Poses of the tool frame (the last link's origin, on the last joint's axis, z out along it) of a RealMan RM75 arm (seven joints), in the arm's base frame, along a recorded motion.
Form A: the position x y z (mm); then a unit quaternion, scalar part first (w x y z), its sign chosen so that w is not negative.
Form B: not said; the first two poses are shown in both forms.
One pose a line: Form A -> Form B
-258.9 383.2 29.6 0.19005 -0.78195 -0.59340 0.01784 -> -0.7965 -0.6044 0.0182 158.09 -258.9 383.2 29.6
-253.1 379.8 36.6 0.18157 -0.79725 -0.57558 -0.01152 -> -0.8107 -0.5853 -0.0117 159.08 -253.1 379.8 36.6
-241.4 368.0 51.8 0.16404 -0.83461 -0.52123 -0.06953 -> -0.8461 -0.5284 -0.0705 161.12 -241.4 368.0 51.8
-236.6 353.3 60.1 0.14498 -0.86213 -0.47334 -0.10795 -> -0.8713 -0.4784 -0.1091 163.33 -236.6 353.3 60.1
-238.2 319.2 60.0 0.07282 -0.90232 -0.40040 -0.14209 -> -0.9047 -0.4015 -0.1425 171.65 -238.2 319.2 60.0
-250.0 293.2 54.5 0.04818 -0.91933 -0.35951 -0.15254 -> -0.9204 -0.3599 -0.1527 174.48 -250.0 293.2 54.5
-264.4 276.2 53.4 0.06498 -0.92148 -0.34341 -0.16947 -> -0.9234 -0.3441 -0.1698 172.55 -264.4 276.2 53.4
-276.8 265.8 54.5 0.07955 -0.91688 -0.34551 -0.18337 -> -0.9198 -0.3466 -0.1840 170.87 -276.8 265.8 54.5
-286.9 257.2 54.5 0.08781 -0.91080 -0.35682 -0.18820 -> -0.9143 -0.3582 -0.1889 169.92 -286.9 257.2 54.5
